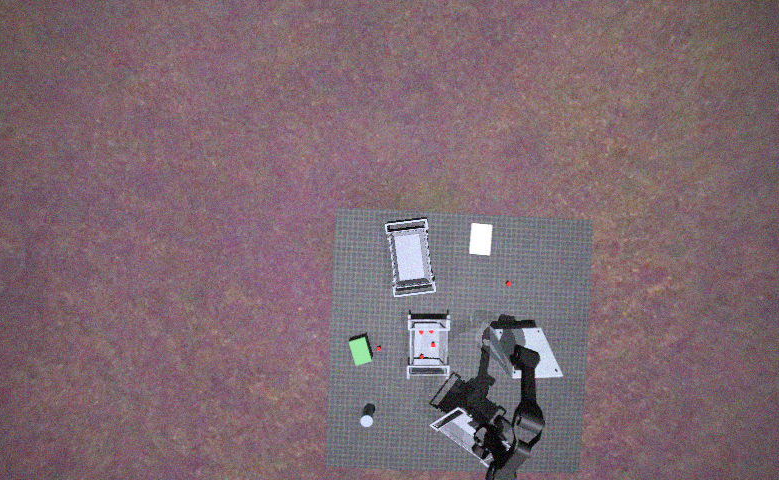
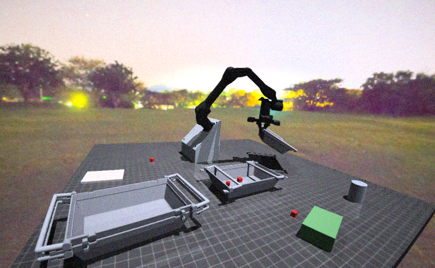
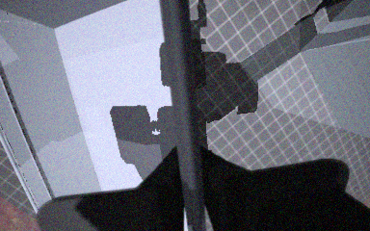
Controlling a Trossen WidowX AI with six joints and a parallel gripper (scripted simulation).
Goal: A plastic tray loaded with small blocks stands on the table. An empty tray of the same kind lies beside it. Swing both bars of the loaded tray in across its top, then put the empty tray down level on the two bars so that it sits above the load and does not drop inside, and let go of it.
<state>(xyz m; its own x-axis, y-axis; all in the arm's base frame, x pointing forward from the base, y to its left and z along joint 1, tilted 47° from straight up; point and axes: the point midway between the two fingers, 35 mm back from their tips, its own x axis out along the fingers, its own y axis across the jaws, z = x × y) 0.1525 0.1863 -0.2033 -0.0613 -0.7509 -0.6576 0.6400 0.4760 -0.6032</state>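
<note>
My gripper tip is now 60 mm to the right of the grey tray, 50 mm short of it and 10 mm above it. Also, from my gripper tip: grey cylinder (530 mm ahead, 120 mm below, 20 mm to the left); white slab (810 mm to the right, 150 mm below, 80 mm behind); green block (540 mm ahead, 300 mm to the right, 140 mm below).
</note>
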